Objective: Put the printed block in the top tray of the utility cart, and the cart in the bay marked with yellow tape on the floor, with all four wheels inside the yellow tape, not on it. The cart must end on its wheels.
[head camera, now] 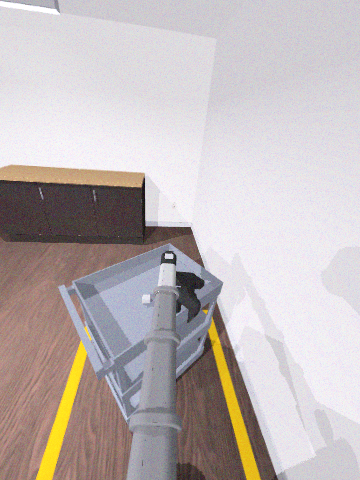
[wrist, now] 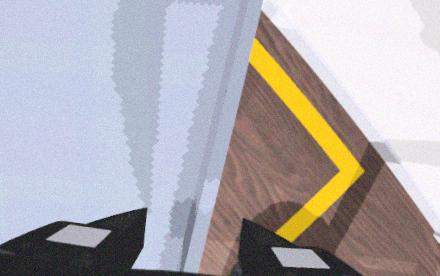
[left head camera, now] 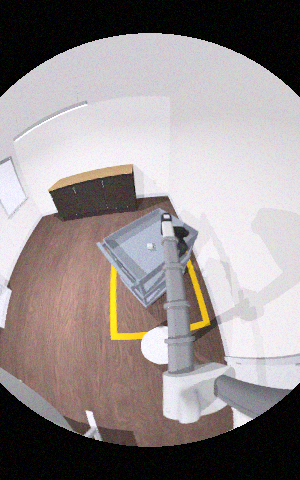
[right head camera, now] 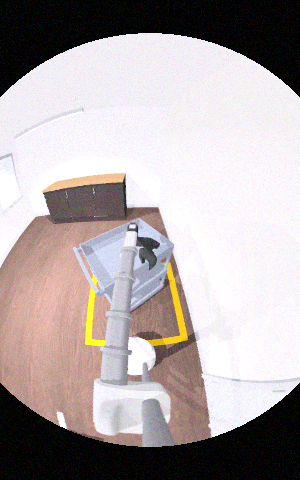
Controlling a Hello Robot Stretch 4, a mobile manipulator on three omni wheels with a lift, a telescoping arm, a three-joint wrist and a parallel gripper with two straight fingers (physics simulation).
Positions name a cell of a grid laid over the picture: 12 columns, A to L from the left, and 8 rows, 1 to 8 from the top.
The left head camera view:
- yellow tape bay: E6
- dark cabinet with wooden top: E4
